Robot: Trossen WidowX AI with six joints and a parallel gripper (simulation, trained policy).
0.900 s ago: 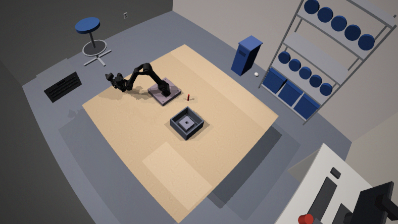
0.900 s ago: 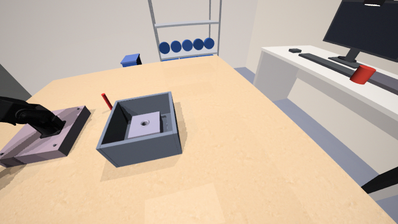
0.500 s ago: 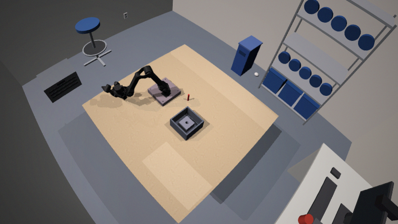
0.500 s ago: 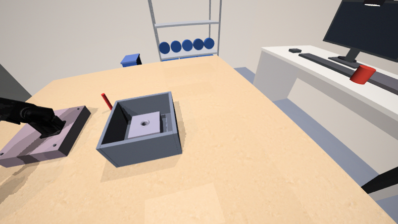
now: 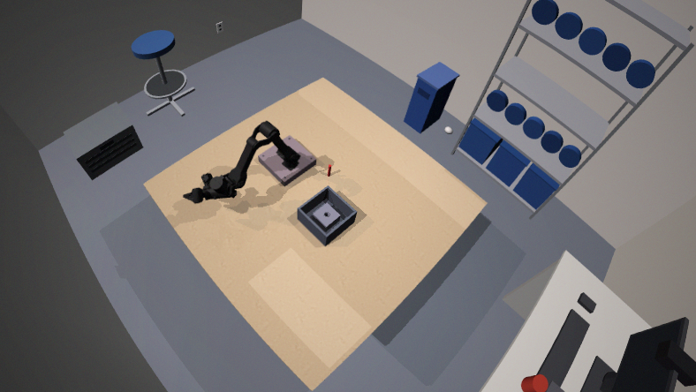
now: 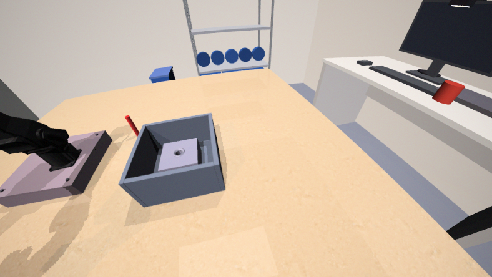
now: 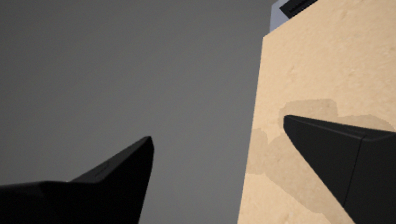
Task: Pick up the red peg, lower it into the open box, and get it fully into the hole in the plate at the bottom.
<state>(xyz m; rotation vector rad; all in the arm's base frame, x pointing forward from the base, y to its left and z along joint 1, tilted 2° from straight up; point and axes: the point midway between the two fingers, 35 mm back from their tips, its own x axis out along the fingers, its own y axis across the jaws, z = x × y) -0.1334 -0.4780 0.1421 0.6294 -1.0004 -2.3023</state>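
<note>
The red peg is 61 cm to the left of my gripper tip, 33 cm ahead of it and 13 cm below it. Round my gripper tip: grey box 48 cm ahead, 39 cm to the left, 14 cm below; pale plate 48 cm ahead, 39 cm to the left, 12 cm below.
</note>
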